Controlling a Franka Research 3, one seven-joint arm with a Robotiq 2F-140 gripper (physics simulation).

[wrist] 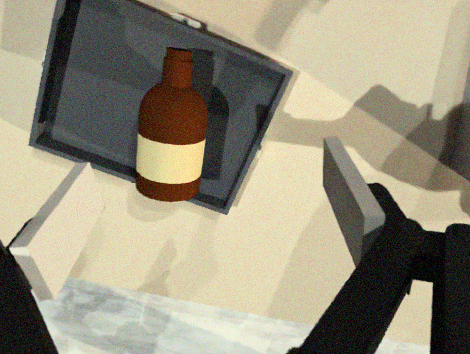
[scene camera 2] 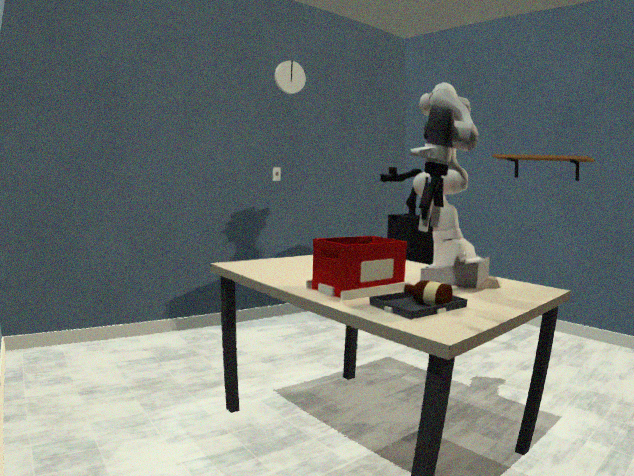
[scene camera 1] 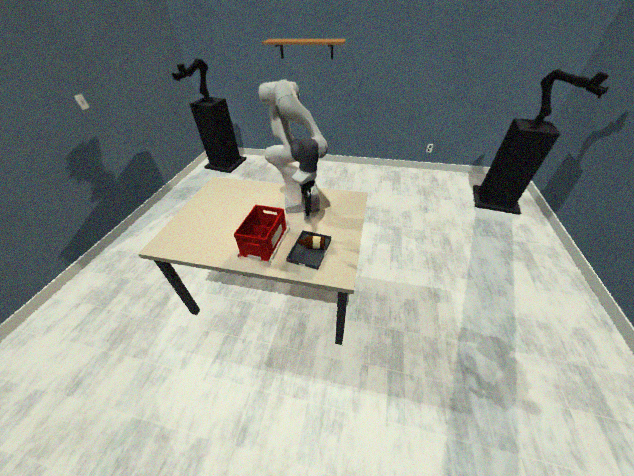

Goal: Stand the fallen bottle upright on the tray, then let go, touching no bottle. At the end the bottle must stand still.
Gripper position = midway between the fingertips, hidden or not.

Note:
I see my gripper (scene camera 2: 428,228) and a brown bottle (scene camera 2: 431,293).
The brown bottle shows as well in the wrist view (wrist: 173,116). My gripper also shows in the wrist view (wrist: 207,173).

